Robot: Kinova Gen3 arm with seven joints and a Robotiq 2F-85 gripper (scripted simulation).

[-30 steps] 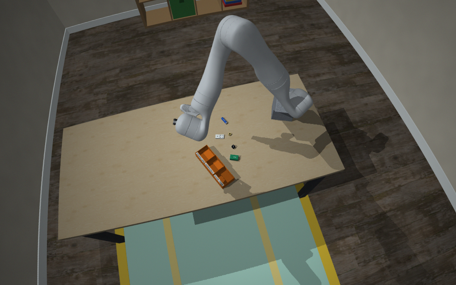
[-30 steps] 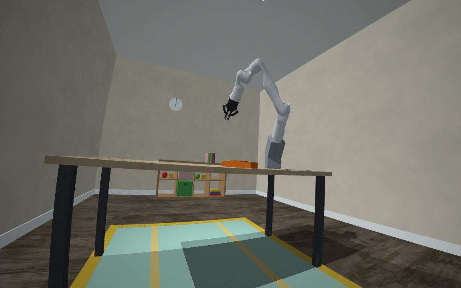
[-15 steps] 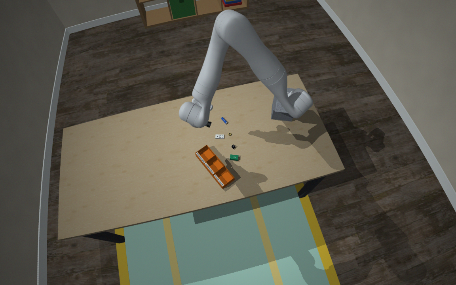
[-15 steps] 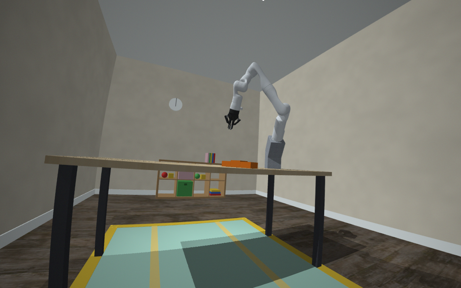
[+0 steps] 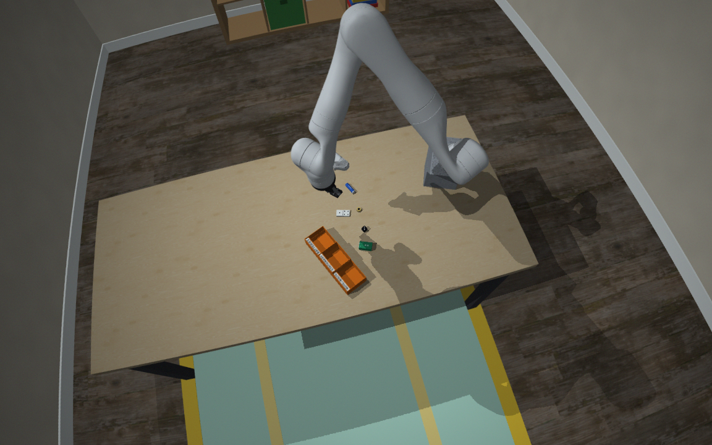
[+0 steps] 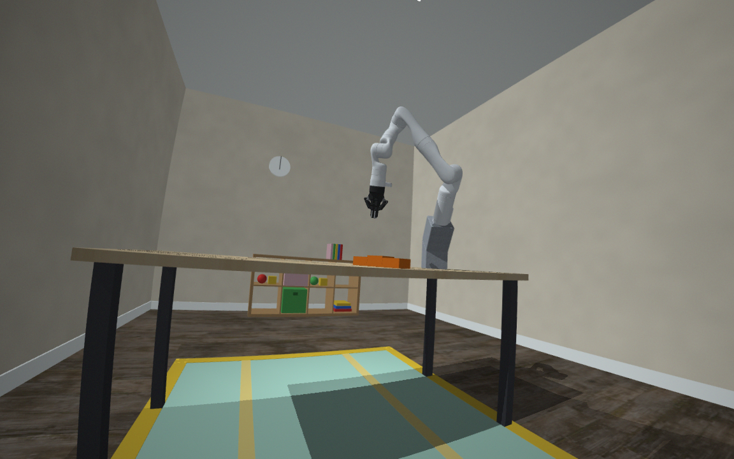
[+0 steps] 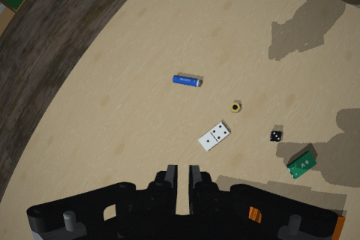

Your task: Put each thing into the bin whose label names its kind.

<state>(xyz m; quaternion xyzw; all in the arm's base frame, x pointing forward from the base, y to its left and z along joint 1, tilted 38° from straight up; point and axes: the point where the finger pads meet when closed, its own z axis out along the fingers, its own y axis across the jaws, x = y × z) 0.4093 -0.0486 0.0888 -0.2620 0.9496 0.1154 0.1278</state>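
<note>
The orange bins lies 230 mm below my hand, 150 mm to the left of it and 20 mm ahead of it. Also, from my hand: brass hex nut 250 mm below, 110 mm behind, 30 mm to the right; white domino 250 mm below, 50 mm behind, 30 mm to the right; black die 250 mm below, 110 mm behind, 50 mm to the left.
</note>
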